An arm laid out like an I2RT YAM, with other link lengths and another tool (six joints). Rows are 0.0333 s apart.
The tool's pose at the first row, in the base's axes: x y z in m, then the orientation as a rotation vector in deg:
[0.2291 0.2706 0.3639 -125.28 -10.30 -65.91]
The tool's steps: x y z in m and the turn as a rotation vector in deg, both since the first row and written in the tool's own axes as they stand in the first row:
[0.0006 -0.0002 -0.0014 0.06 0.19 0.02]
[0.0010 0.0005 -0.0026 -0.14 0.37 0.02]
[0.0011 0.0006 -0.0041 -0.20 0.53 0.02]
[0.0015 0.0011 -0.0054 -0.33 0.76 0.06]
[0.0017 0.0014 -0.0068 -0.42 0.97 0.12]
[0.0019 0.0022 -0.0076 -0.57 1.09 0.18]
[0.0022 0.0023 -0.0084 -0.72 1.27 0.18]
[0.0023 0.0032 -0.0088 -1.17 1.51 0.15]
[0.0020 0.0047 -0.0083 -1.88 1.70 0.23]
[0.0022 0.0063 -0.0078 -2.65 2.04 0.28]
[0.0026 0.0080 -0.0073 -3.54 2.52 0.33]
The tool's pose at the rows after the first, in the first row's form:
[0.2284 0.2698 0.3650 -125.11 -10.23 -66.08]
[0.2281 0.2685 0.3655 -125.17 -10.04 -66.34]
[0.2272 0.2675 0.3661 -125.13 -9.94 -66.53]
[0.2267 0.2662 0.3667 -125.09 -9.73 -66.80]
[0.2260 0.2651 0.3673 -125.03 -9.52 -67.02]
[0.2259 0.2640 0.3674 -125.08 -9.32 -67.17]
[0.2256 0.2634 0.3679 -125.10 -9.16 -67.41]
[0.2257 0.2624 0.3677 -125.34 -8.85 -67.83]
[0.2265 0.2616 0.3665 -125.83 -8.29 -68.22]
[0.2276 0.2606 0.3657 -126.27 -7.66 -68.81]
[0.2289 0.2595 0.3650 -126.73 -6.90 -69.59]

